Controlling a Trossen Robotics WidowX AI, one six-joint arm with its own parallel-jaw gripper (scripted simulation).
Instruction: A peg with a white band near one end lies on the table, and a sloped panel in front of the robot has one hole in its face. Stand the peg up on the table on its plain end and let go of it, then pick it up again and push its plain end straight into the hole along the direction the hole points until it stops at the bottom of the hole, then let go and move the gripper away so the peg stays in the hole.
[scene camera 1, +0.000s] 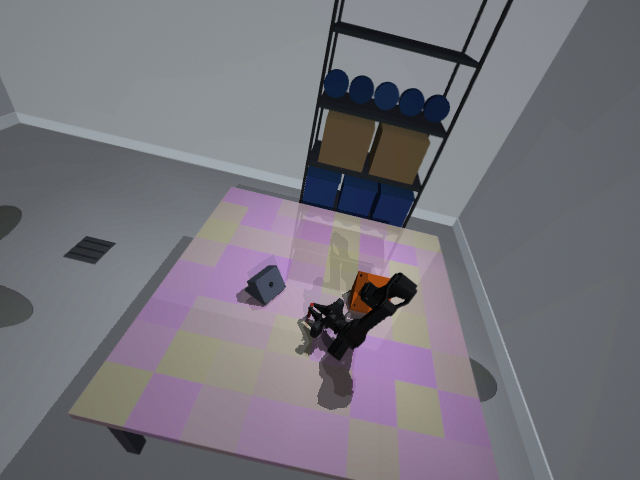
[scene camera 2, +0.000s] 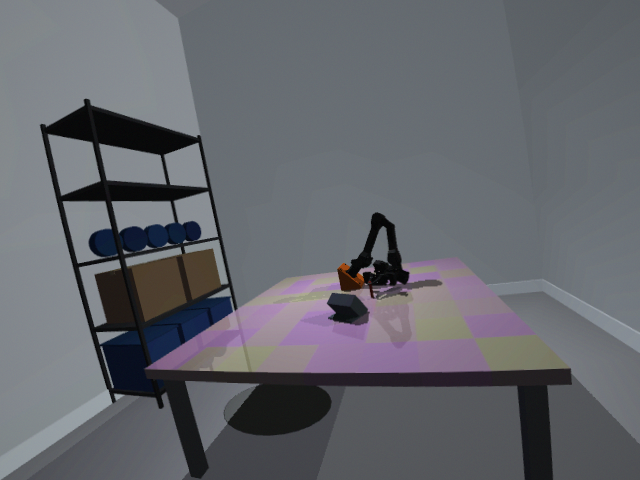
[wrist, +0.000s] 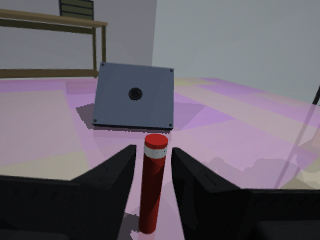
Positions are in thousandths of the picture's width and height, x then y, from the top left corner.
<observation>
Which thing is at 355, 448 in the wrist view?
A sloped panel.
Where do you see my gripper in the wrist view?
483, 635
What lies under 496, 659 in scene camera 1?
My gripper.
</observation>
